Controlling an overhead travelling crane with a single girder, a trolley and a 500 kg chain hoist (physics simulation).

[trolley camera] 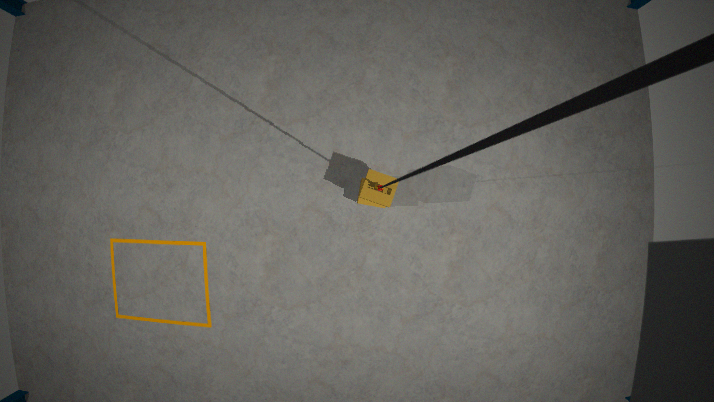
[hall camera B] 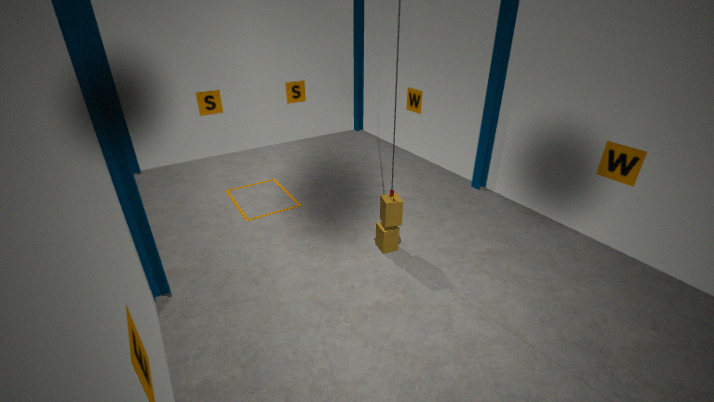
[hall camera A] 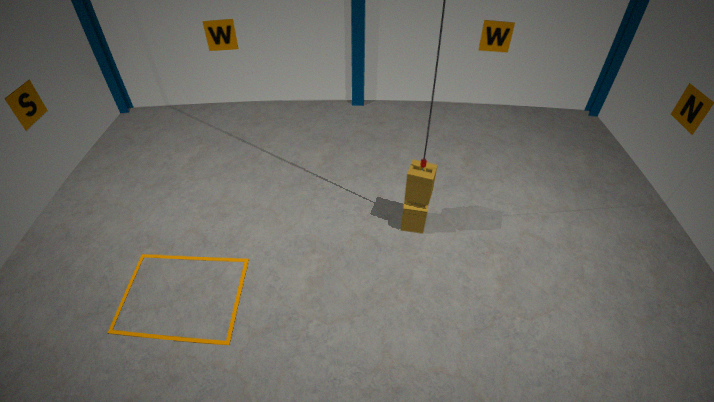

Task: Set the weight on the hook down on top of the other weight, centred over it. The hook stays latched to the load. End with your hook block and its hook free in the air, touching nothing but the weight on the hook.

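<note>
The hook block (hall camera A: 423,163) (hall camera B: 392,193) (trolley camera: 380,188) is small and red, and its hook is latched to the upper yellow weight (hall camera A: 419,190) (hall camera B: 391,212) (trolley camera: 376,196). This weight hangs upright, low above the other yellow weight (hall camera A: 414,221) (hall camera B: 388,241), which stands on the floor. A narrow dark gap shows between them; whether any part touches is unclear. In hall camera B the upper weight sits a little to the right of the lower one, and in hall camera A also slightly right. In the trolley view the upper weight hides most or all of the lower one.
A yellow marked square (hall camera A: 194,258) (hall camera B: 237,206) (trolley camera: 158,242) lies on the floor, away from the weights. The chain (hall camera A: 434,82) (hall camera B: 395,100) (trolley camera: 500,139) runs up from the hook block. Blue columns (hall camera A: 358,55) (hall camera B: 492,100) stand along the walls. Shadows spread beside the weights.
</note>
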